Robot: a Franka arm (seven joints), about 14 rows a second.
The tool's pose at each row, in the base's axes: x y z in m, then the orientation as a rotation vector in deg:
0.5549, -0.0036, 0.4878, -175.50, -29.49, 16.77
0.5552, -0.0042, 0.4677, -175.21, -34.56, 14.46
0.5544, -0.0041, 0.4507, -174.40, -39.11, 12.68
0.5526, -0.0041, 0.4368, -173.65, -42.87, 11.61
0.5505, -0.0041, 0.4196, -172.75, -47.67, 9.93
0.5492, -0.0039, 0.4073, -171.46, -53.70, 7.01
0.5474, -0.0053, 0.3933, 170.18, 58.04, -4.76
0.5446, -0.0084, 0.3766, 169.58, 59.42, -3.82
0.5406, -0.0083, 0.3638, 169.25, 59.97, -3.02
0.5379, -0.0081, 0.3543, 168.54, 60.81, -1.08
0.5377, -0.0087, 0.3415, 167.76, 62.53, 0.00
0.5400, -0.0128, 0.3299, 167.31, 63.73, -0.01
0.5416, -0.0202, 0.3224, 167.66, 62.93, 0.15
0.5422, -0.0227, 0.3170, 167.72, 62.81, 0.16
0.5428, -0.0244, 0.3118, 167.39, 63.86, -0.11
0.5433, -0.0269, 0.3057, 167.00, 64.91, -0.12
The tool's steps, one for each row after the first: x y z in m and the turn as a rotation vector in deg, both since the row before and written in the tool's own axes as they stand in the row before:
0.0037, 0.0017, 0.0197, -0.96, 1.33, -3.19
0.0019, 0.0004, 0.0169, -0.46, 1.05, -2.95
0.0003, -0.0001, 0.0140, -0.37, 0.60, -2.45
0.0003, -0.0002, 0.0173, -0.68, 0.92, -3.10
0.0003, -0.0004, 0.0124, -1.02, 1.64, -3.91
-0.0012, 0.0005, 0.0141, -0.84, 1.23, -2.87
-0.0033, 0.0010, 0.0169, -0.35, 0.51, -0.95
-0.0025, -0.0025, 0.0129, -0.31, 0.43, -0.40
-0.0016, -0.0018, 0.0096, -0.81, 1.03, -0.65
-0.0003, 0.0002, 0.0128, -0.38, 0.61, -1.20
-0.0009, 0.0044, 0.0117, 0.00, 0.00, -0.82
-0.0037, 0.0065, 0.0076, 0.01, 0.11, 0.56
-0.0012, 0.0022, 0.0054, 0.01, 0.01, 0.09
-0.0006, 0.0016, 0.0052, 0.12, -0.13, -0.70
-0.0013, 0.0021, 0.0061, 0.01, 0.00, -0.72

